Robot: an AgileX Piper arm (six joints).
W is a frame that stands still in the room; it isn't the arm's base.
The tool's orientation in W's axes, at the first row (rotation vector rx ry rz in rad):
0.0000, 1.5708, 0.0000
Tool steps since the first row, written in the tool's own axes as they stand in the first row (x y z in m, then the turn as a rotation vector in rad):
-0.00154, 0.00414, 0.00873, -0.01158, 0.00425, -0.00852
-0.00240, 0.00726, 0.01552, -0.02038, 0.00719, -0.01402
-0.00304, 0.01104, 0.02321, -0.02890, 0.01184, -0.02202
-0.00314, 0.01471, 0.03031, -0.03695, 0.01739, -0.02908
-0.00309, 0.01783, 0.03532, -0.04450, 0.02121, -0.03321
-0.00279, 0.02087, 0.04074, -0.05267, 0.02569, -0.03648
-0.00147, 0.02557, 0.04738, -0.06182, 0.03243, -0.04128
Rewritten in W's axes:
0.00873, 0.00414, 0.00154, -0.00852, 0.00425, 0.01158
0.01552, 0.00726, 0.00240, -0.01402, 0.00719, 0.02038
0.02321, 0.01104, 0.00304, -0.02202, 0.01184, 0.02890
0.03031, 0.01471, 0.00314, -0.02908, 0.01739, 0.03695
0.03532, 0.01783, 0.00309, -0.03321, 0.02121, 0.04450
0.04074, 0.02087, 0.00279, -0.03648, 0.02569, 0.05267
0.04738, 0.02557, 0.00147, -0.04128, 0.03243, 0.06182

